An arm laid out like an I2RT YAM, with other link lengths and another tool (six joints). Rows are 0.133 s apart.
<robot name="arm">
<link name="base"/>
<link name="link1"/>
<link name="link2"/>
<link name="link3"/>
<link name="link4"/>
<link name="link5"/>
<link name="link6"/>
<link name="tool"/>
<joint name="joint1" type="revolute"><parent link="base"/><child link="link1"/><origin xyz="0 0 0.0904" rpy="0 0 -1.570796"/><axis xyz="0 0 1"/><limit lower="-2.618" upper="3.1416"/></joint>
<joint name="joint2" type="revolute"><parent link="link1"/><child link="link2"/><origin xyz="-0.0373 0.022 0.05" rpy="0 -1.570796 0"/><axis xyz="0 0 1"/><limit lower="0" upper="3.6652"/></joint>
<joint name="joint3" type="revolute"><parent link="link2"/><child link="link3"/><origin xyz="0 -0.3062 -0.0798" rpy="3.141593 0 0"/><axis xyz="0 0 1"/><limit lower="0" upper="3.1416"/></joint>
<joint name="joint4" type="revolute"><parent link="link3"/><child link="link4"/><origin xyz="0.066 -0.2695 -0.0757" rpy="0 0 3.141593"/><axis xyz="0 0 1"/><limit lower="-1.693" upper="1.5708"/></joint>
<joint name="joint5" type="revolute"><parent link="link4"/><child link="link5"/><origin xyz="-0.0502 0.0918 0.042" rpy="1.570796 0 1.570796"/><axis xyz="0 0 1"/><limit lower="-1.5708" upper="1.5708"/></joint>
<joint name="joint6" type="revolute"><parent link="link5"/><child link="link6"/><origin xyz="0.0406 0 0.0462" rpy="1.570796 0 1.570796"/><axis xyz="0 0 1"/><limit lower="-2.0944" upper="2.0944"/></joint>
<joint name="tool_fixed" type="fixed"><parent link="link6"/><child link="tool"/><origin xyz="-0.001 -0.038 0.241" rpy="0.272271 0 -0.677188"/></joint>
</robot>
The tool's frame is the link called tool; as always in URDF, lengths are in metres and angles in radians.
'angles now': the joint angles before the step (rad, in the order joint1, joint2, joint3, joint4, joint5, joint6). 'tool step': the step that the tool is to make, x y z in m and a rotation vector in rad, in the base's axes. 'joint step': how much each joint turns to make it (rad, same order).
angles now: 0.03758, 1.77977, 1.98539, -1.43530, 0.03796, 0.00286
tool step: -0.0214, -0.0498, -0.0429, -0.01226, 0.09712, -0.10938
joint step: -0.09046, 0.01033, -0.09907, 0.01174, 0.01791, 0.01445
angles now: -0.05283, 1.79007, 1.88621, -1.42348, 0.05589, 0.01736
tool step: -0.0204, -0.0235, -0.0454, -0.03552, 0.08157, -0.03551
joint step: -0.02789, 0.00076, -0.13762, 0.05942, 0.04157, -0.00080
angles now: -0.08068, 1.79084, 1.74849, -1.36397, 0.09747, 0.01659
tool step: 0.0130, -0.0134, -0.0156, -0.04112, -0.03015, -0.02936
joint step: 0.00156, 0.00005, -0.07454, 0.10512, 0.04349, 0.02369
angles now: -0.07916, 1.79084, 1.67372, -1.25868, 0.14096, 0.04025
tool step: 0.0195, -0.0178, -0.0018, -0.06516, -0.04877, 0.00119
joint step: -0.00078, 0.00180, -0.03906, 0.09733, 0.05912, -0.01566
